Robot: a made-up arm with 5 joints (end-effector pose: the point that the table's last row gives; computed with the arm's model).
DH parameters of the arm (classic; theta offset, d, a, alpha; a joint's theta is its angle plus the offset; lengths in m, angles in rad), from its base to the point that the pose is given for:
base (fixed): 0 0 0.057 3.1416
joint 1: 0 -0.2 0.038 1.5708
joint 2: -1.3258 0 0.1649 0
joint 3: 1.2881 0 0.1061 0
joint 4: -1.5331 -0.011 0 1.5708
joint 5: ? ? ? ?
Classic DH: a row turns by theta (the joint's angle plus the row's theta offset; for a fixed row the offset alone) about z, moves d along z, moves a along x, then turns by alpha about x.
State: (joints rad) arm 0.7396 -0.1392 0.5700 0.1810 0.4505
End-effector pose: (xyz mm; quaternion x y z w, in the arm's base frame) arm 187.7 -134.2 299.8 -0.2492 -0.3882 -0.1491 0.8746
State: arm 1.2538 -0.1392 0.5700 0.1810 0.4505
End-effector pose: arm 104.8 -181.1 299.8 -0.3397 -0.3121 -0.3666 0.8079
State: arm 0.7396 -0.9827 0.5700 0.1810 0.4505
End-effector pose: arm 95.8 -50.3 377.6 -0.4236 -0.6598 -0.1043 0.6118
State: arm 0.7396 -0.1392 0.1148 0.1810 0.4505
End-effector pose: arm 198.7 -144.1 364.2 -0.3509 -0.5467 -0.1278 0.7494
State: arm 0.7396 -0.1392 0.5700 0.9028 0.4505
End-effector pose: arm 170.0 -118.0 283.5 -0.0639 -0.0996 -0.1669 0.9788
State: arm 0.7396 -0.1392 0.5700 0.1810 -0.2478
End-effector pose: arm 187.7 -134.2 299.8 -0.1014 -0.4501 -0.4393 0.7708
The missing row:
joint 5: -0.0487 -0.041 0 0
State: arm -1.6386 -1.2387 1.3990 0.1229 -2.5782
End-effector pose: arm 65.0 45.1 265.5 0.5079 0.3198 -0.3793 0.7041
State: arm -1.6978 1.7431 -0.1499 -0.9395 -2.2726
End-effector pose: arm 39.7 222.5 2.1 0.4007 0.1880 -0.2750 0.8535
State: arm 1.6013 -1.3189 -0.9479 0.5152 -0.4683
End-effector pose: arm 51.7 185.6 397.7 0.5139 0.8531 -0.0787 0.0442
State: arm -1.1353 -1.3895 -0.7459 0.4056 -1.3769
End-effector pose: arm -8.4 -166.7 396.1 -0.9551 0.2854 -0.0115 0.0786
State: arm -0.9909 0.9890 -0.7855 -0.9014 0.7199
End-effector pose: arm 246.9 269.8 263.3 0.1443 -0.8947 0.3122 0.2850
